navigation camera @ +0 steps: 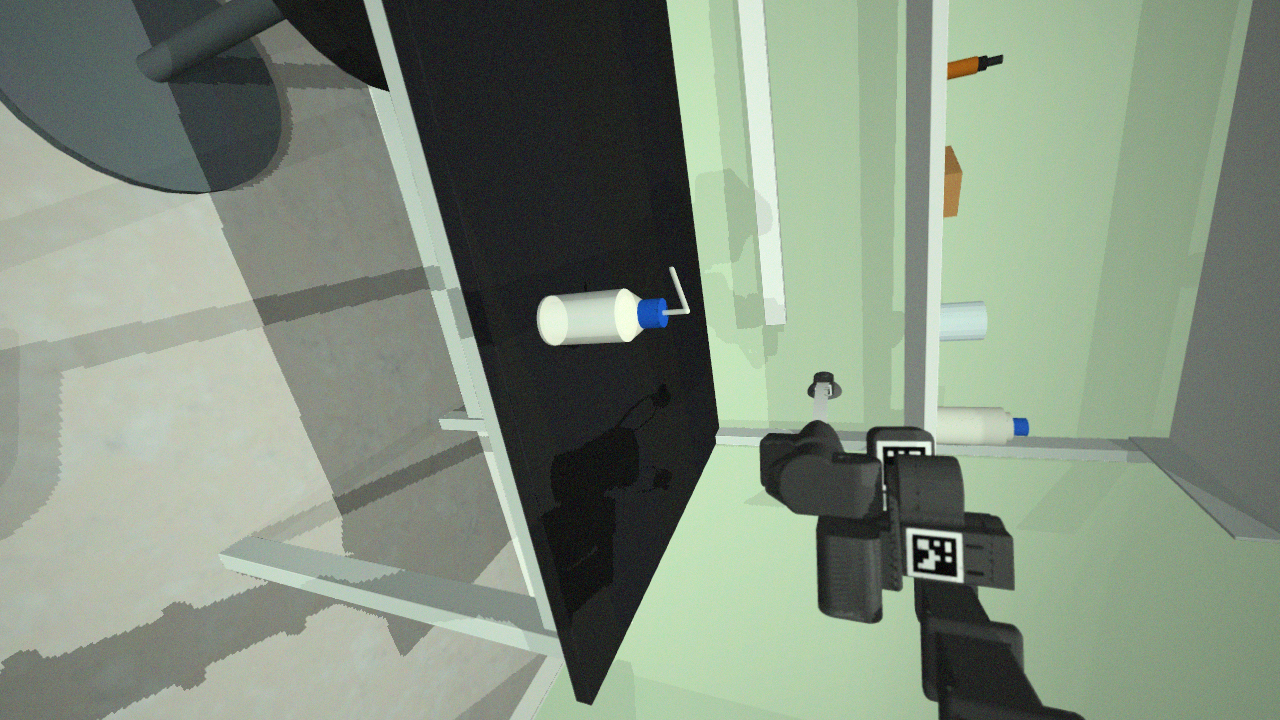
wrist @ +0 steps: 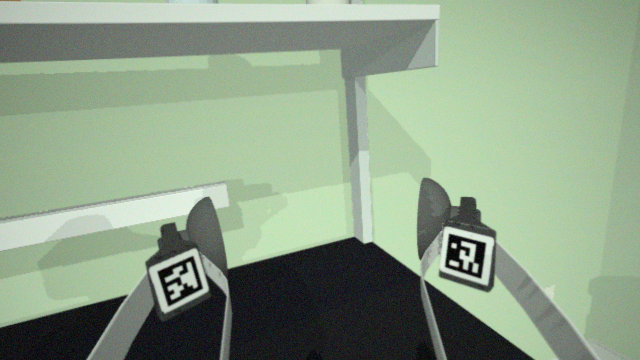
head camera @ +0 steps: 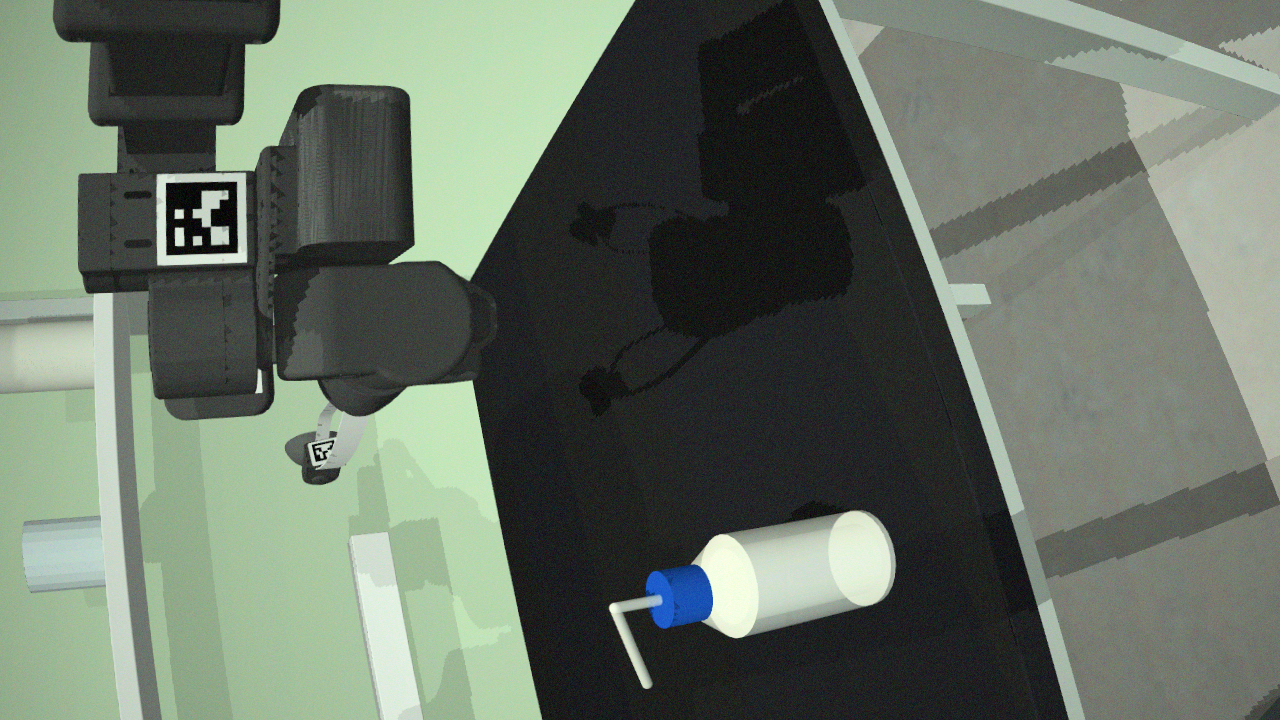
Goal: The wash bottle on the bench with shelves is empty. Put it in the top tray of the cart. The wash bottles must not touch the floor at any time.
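Places are measured from the robot's base along level axes (x left, y down, z back), in metres.
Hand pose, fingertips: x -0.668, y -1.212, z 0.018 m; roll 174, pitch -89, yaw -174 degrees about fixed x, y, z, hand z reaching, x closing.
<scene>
After its pixels a point has its place.
The wash bottle (head camera: 778,582) @[x -0.471, y -1.000, z -0.120 m] (navigation camera: 590,317) @[x -0.471, y -0.985, z -0.121 m], whitish with a blue cap and a bent spout, stands upright on the black bench top (head camera: 760,429) @[x -0.606, y -0.914, z -0.046 m] (navigation camera: 554,134) @[x -0.512, y -0.914, z -0.357 m] (wrist: 320,310). My gripper (wrist: 319,214) @[x -0.668, y -1.212, z 0.018 m] is open and empty, with its two fingertips wide apart in the wrist view. It is above the bench near the back corner, to one side of the bottle and apart from it. One fingertip (head camera: 319,454) @[x -0.608, y -1.217, z -0.036 m] (navigation camera: 823,386) @[x -0.579, y -1.215, z -0.041 m] shows in the head and navigation views; the other is hidden behind the wrist. The bottle does not show in the wrist view. The cart does not show.
A shelf (head camera: 116,501) @[x -0.894, y -1.356, z -0.080 m] (navigation camera: 921,223) (wrist: 200,14) runs above the bench, held by a post (wrist: 361,200). On it are a blue-capped bottle (navigation camera: 973,425) @[x -1.119, y -1.457, z 0.054 m], a pale cylinder (head camera: 62,555) @[x -1.011, y -1.422, z -0.138 m] (navigation camera: 964,320) @[x -1.011, y -1.428, z -0.141 m] and an orange block (navigation camera: 952,183) @[x -0.907, y -1.399, z -0.351 m]. A white rail (head camera: 384,626) @[x -1.107, y -1.089, z -0.266 m] (navigation camera: 760,179) @[x -1.032, y -1.080, z -0.461 m] (wrist: 150,206) lines the wall.
</scene>
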